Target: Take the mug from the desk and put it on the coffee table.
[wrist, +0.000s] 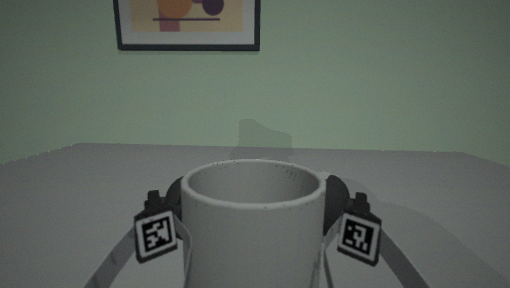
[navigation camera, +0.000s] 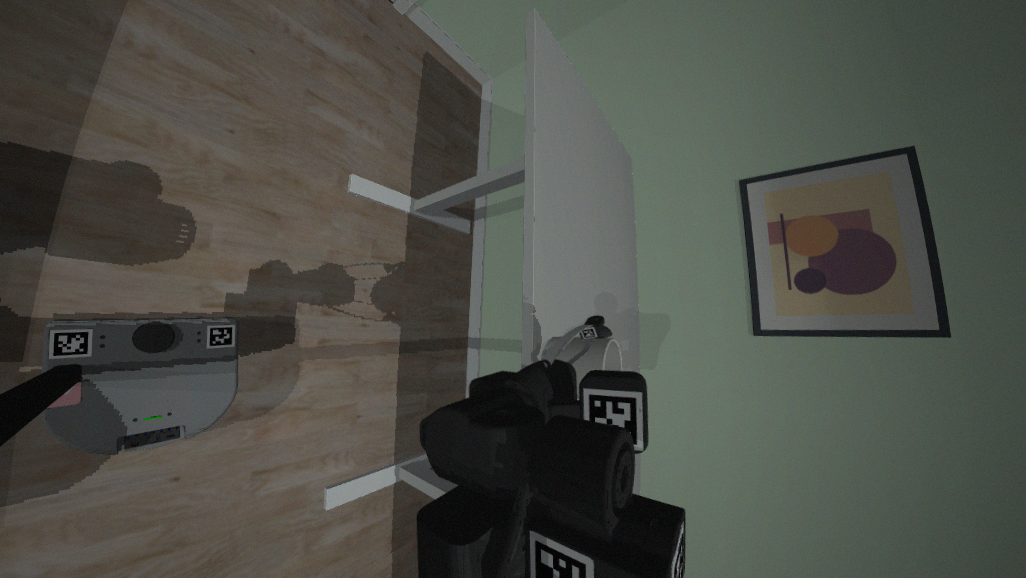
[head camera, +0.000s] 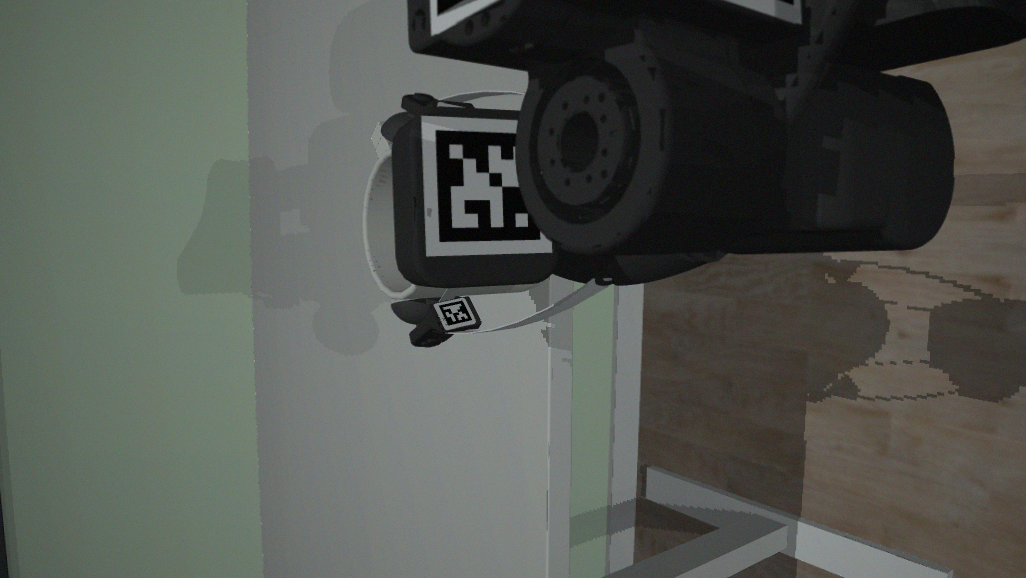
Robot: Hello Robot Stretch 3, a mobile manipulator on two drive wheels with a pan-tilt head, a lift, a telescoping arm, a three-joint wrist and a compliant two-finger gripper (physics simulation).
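Seen in the pictures: robot's base at its link origin: (navigation camera: 155,336).
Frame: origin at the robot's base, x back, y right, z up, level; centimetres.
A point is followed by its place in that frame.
A white mug (head camera: 384,222) @(x 2.6, y 41.8, z 110.9 cm) (navigation camera: 587,351) (wrist: 255,245) stands upright between the fingers of my gripper (head camera: 403,219) @(x 3.0, y 41.7, z 109.4 cm) (wrist: 262,195) @(x 3.0, y 41.7, z 109.4 cm). The dark fingertip pads press on opposite sides of the mug, a little below its rim. The wrist hides part of the mug in the head and navigation views. The mug is held above the light grey desk (head camera: 402,445) @(x -18.8, y 71.5, z 95.0 cm) (navigation camera: 581,179) @(x -39.2, y 71.3, z 95.0 cm) (wrist: 75,200), with shadows of the arm and gripper on the desk top and the wall. The coffee table does not show in these views.
A framed picture (navigation camera: 836,244) @(x -22.8, y 124.7, z 155.3 cm) (wrist: 187,40) hangs on the green wall behind the desk. White desk legs (navigation camera: 380,192) (head camera: 717,549) @(x -55.0, y 86.2, z 23.0 cm) reach out over the wooden floor (head camera: 897,459) @(x -38.1, y 63.0, z 0.0 cm) (navigation camera: 287,107) @(x -82.6, y 29.0, z 0.0 cm). My base (navigation camera: 143,384) @(x 10.7, y -1.7, z 16.0 cm) stands on the floor at the left of the navigation view.
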